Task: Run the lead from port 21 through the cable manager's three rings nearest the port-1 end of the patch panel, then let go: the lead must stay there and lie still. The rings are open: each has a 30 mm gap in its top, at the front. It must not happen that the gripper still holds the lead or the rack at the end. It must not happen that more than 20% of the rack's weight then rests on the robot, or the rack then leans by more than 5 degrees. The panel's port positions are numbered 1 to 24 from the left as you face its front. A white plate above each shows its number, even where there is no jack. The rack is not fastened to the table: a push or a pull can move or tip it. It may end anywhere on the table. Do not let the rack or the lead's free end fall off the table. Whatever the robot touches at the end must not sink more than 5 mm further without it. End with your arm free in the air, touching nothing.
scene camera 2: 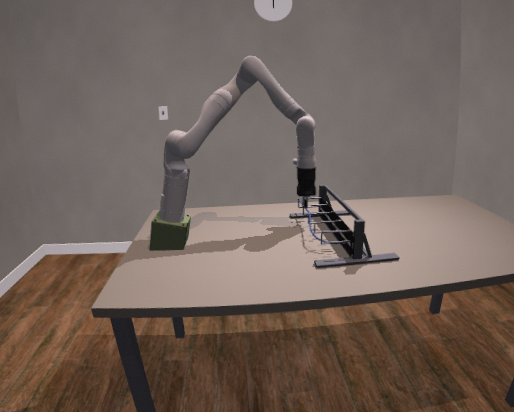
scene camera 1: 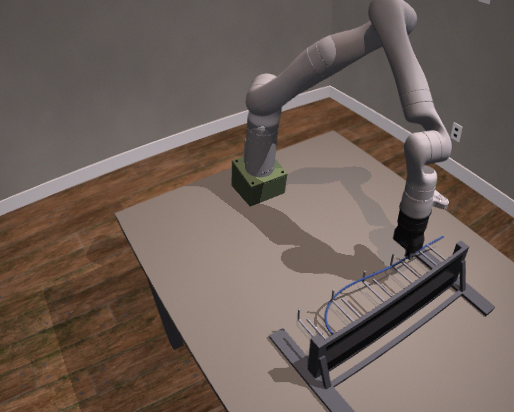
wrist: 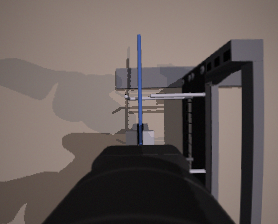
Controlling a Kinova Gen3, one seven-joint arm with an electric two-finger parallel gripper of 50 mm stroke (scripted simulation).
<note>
In view: my gripper (scene camera 1: 409,256) and a rack (scene camera 2: 352,243).
The rack also shows in the wrist view (wrist: 200,97). My gripper also shows in the wrist view (wrist: 140,130).
</note>
